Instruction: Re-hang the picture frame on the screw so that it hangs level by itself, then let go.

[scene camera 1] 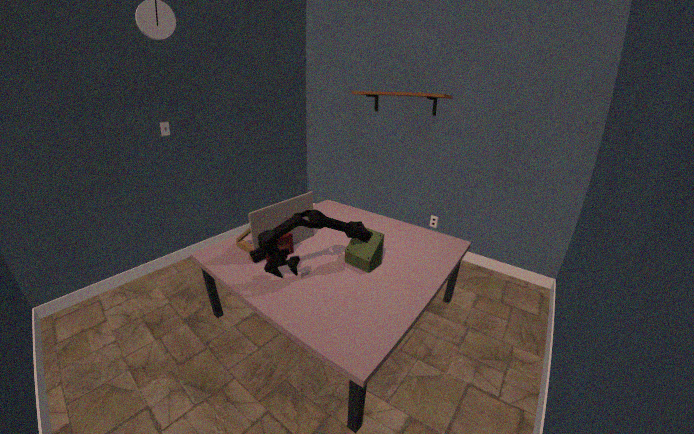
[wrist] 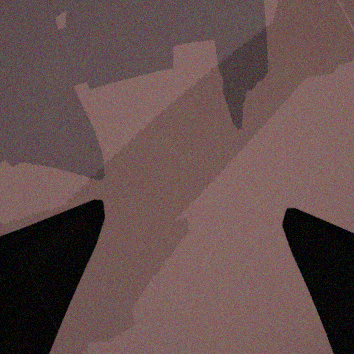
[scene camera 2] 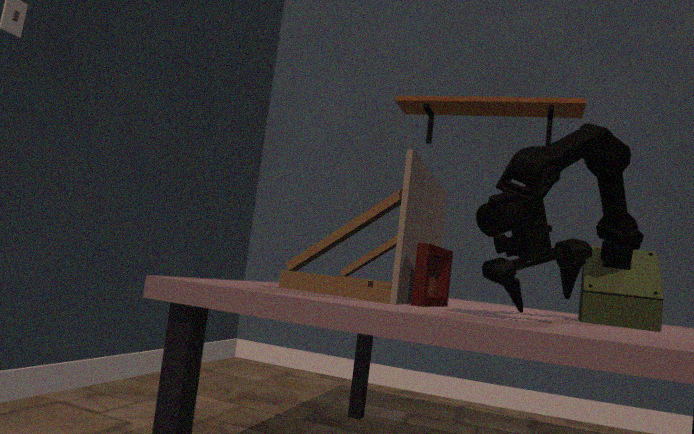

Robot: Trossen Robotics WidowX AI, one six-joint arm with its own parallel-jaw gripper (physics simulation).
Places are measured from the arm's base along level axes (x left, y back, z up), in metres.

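Pixels of known places: gripper, fingertip midpoint: [scene camera 1: 289,276] [wrist: 195,213] [scene camera 2: 544,305]; arm's base, origin of the base link: [scene camera 1: 365,236] [scene camera 2: 616,259].
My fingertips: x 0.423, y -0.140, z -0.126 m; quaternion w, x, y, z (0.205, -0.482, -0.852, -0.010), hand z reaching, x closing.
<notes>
For each thing: its top centre in the pictures, then the offset to it from my fingertips. "spot": a spot on its surface instead.
- red picture frame, middle of its top: [scene camera 2: 435,247] [scene camera 1: 278,237] dy -0.239, dx -0.109, dz +0.094 m
- pale upright board, surface spot: [scene camera 2: 423,204] spot: dy -0.280, dx -0.121, dz +0.188 m
The red picture frame [scene camera 1: 287,242] [scene camera 2: 421,276] stands upright on the pink table [scene camera 1: 332,307] [scene camera 2: 307,310], at the foot of the pale upright board [scene camera 1: 281,214] [scene camera 2: 423,204]. It is partly hidden behind the arm in scene camera 1, and it does not show in the wrist view. The screw cannot be made out. My gripper [scene camera 1: 289,274] [scene camera 2: 544,304] [wrist: 195,213] is open and empty, its fingers pointing down low over the table. It is apart from the frame, on the board's front side. The wrist view shows table surface and shadows between the fingertips.
The green box [scene camera 1: 364,250] [scene camera 2: 621,311] under the arm's base stands on the table. Wooden braces [scene camera 2: 342,230] support the board from behind. A wooden shelf [scene camera 1: 401,94] [scene camera 2: 491,106] is mounted on the wall, well above the table.
</notes>
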